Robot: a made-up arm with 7 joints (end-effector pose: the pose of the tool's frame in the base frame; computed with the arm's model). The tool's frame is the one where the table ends.
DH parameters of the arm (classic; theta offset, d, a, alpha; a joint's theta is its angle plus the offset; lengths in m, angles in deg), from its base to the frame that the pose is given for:
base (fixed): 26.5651 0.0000 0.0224 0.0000
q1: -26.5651 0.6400 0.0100 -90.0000
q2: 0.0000 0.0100 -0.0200 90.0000
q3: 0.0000 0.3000 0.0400 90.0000
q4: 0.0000 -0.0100 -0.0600 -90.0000
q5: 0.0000 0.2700 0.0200 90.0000
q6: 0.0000 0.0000 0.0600 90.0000
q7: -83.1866 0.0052 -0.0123 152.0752
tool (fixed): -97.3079 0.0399 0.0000 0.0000
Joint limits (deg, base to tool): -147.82..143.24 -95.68..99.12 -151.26..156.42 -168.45..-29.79 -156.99..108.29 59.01..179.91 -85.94..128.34
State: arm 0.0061 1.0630 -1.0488 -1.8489 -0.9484 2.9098 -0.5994
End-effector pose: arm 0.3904 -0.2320 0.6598 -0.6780 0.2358 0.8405
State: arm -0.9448 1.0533 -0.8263 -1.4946 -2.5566 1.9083 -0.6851
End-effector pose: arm 0.1124 -0.4843 0.6139 -0.5059 1.9275 1.1254
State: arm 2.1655 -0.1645 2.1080 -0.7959 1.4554 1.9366 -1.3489
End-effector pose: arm -0.0559 -0.2843 1.1666 -0.8826 -1.8335 -0.1687
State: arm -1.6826 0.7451 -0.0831 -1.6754 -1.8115 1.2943 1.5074
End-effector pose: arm -0.0521 -0.4585 0.6315 -2.4106 0.7642 -0.9413
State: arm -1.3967 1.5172 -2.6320 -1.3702 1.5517 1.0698 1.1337
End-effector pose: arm -0.0803 -0.4435 0.9684 1.0559 0.1435 1.7704
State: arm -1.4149 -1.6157 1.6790 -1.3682 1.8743 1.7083 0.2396
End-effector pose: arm 0.2898 0.4554 0.5691 0.2794 -0.3917 -0.2287
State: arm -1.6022 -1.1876 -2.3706 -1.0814 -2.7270 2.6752 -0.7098
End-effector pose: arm -0.1680 0.4924 0.6471 0.1702 1.0314 -1.6096
